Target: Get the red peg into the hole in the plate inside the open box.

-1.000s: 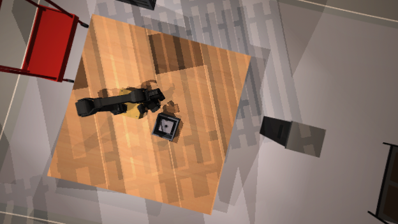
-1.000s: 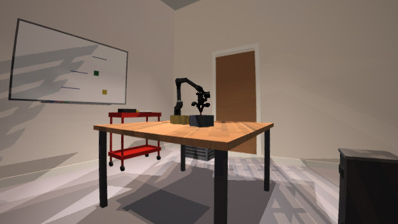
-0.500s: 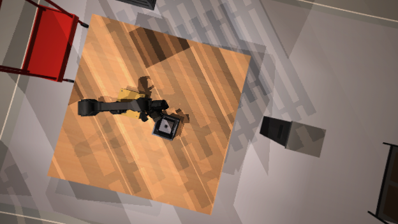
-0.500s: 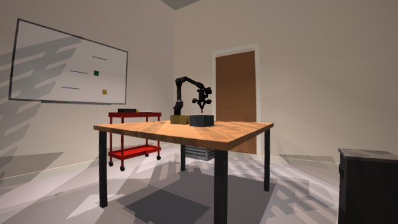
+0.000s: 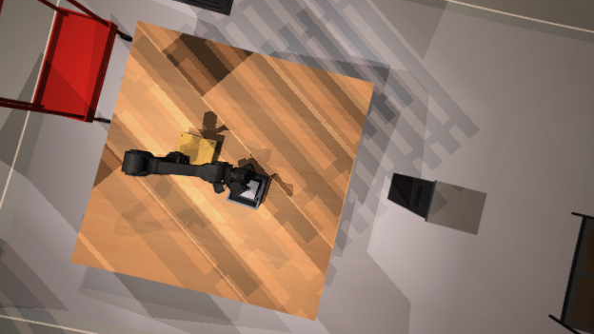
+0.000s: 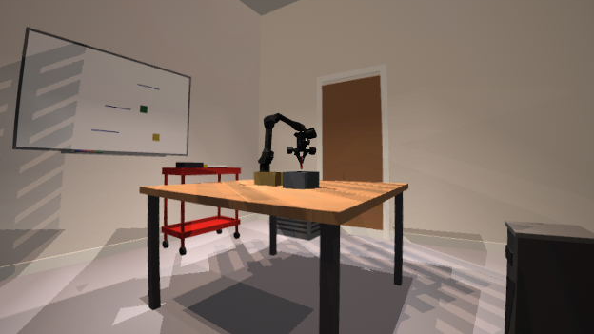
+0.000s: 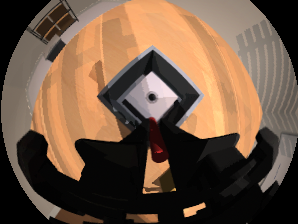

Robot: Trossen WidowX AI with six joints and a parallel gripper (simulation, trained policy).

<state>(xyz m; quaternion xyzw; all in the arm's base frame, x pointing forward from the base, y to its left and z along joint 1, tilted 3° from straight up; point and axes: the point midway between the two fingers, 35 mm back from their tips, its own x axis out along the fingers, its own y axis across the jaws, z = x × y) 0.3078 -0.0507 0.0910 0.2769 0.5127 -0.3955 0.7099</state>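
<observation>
My gripper tip is now 10 mm to the right of the red peg and 10 mm past it. Round my gripper tip: dark box: 130 mm below, 40 mm to the right, 20 mm ahead; then pale plate: 110 mm below, 40 mm to the right, 20 mm ahead.
</observation>
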